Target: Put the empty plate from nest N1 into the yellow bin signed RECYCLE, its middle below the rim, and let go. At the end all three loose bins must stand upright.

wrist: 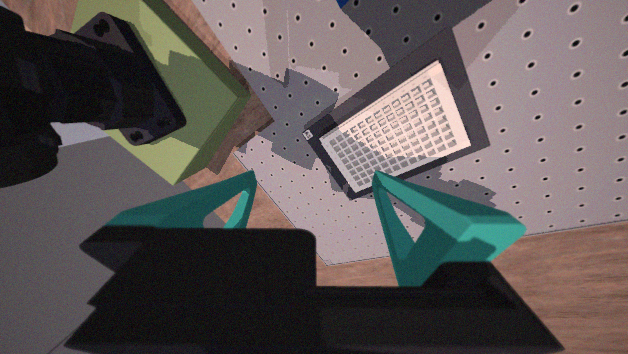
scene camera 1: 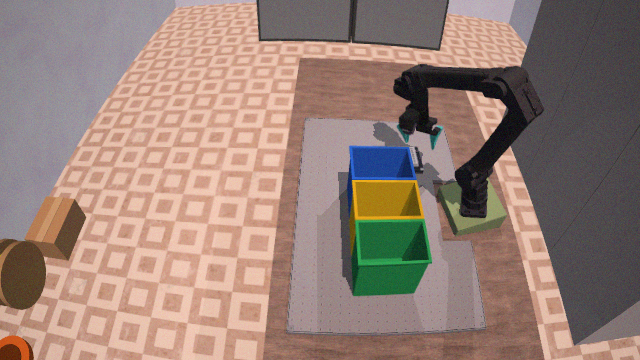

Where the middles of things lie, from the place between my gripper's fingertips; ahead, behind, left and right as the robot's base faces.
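With the white gridded plate (wrist: 417, 122), my gripper is 8 cm above it, 1 cm to the left of it and 6 cm short of it. The dark nest (wrist: 457, 78) sits 9 cm below my gripper, 6 cm ahead of it and 1 cm to the right of it. Then there is the blue bin (scene camera 1: 366, 162), which is 1 cm below my gripper, 11 cm ahead of it and 19 cm to the left of it, while the yellow bin (scene camera 1: 372, 199) is 1 cm below my gripper as well, 8 cm ahead of it and 32 cm to the left of it.
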